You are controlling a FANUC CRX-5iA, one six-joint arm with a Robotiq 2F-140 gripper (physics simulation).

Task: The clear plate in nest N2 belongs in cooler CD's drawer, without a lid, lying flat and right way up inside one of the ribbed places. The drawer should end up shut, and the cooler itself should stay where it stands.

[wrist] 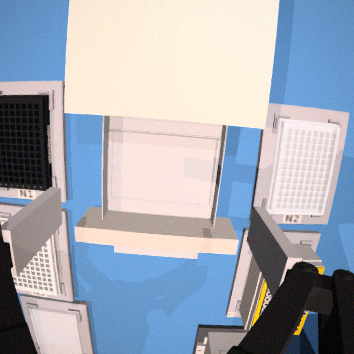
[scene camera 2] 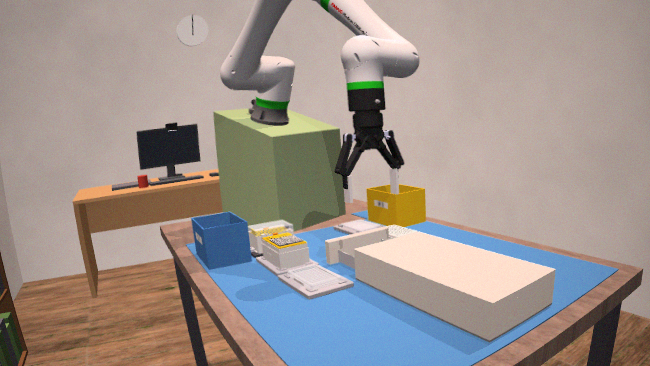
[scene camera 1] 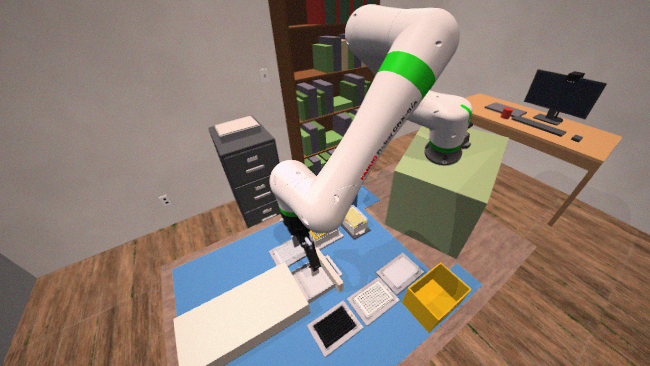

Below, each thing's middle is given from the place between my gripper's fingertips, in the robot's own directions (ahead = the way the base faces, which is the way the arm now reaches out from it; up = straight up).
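The black plate (scene camera 1: 334, 326) is 20 cm to the left of my hand and 16 cm below it. As for the clear plate (scene camera 2: 314, 276), that's 16 cm below my hand, 18 cm to the right of it and 1 cm ahead of it, while nest N2 (wrist: 267, 138) is 18 cm below my hand, 18 cm to the right and 1 cm ahead. The drawer (scene camera 1: 312, 288) is 2 cm ahead of my hand and 14 cm below it. Going by their middles, the drawer is the nearest to my hand of the things named here.
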